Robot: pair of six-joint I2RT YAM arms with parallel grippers.
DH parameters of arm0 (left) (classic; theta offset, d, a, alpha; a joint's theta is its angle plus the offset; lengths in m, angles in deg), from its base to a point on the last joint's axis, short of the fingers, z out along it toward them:
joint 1: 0 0.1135 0.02 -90
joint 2: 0 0 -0.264 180
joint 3: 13.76 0 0.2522 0
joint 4: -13.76 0 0.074 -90
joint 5: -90 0 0 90
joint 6: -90 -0.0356 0 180
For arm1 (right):
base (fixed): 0 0 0 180
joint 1: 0 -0.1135 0.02 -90
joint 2: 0 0 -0.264 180
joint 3: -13.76 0 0.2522 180
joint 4: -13.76 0 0.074 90
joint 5: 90 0 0 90
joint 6: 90 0.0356 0 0
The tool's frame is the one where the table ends.
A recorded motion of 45 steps. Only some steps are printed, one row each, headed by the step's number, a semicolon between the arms.
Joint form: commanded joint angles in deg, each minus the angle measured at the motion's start. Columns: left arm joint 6, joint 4, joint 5, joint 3, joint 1, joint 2; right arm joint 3, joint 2, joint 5, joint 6, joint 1, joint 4.
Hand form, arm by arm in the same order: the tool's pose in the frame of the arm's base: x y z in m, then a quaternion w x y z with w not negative. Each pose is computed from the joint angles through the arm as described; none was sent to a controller.
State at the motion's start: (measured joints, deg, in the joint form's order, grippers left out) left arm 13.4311 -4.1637 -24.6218 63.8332 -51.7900 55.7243; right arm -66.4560 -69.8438 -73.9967 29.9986 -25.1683 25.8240
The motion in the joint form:
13: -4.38 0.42 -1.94 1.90 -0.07 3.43; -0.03 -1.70 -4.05 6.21 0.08 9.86
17: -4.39 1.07 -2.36 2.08 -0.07 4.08; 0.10 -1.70 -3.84 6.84 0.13 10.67
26: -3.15 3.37 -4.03 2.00 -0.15 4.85; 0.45 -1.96 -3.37 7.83 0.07 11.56
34: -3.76 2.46 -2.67 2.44 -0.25 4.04; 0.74 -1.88 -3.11 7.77 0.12 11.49
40: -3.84 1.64 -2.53 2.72 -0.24 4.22; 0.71 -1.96 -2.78 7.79 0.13 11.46
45: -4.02 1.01 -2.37 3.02 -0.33 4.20; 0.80 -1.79 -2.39 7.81 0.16 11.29
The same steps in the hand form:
13: 0.1276 -0.1882 0.4331 0.52746 0.39980 0.56395 -0.49387; 0.2168 0.1400 0.4435 0.42168 -0.50714 0.43595 0.61233
17: 0.1293 -0.1909 0.4330 0.52677 0.40187 0.56131 -0.49593; 0.2167 0.1396 0.4439 0.42341 -0.50549 0.43559 0.61275
26: 0.1306 -0.1945 0.4338 0.52217 0.40372 0.55032 -0.51137; 0.2180 0.1405 0.4421 0.42200 -0.49996 0.43905 0.61579
34: 0.1279 -0.1905 0.4378 0.53220 0.39962 0.55053 -0.50397; 0.2182 0.1403 0.4408 0.42261 -0.49746 0.44109 0.61593
40: 0.1285 -0.1910 0.4373 0.52908 0.39990 0.55532 -0.50177; 0.2188 0.1405 0.4407 0.42404 -0.49503 0.44233 0.61603
45: 0.1279 -0.1908 0.4380 0.52837 0.40066 0.55690 -0.50016; 0.2185 0.1401 0.4408 0.42586 -0.49211 0.44382 0.61603

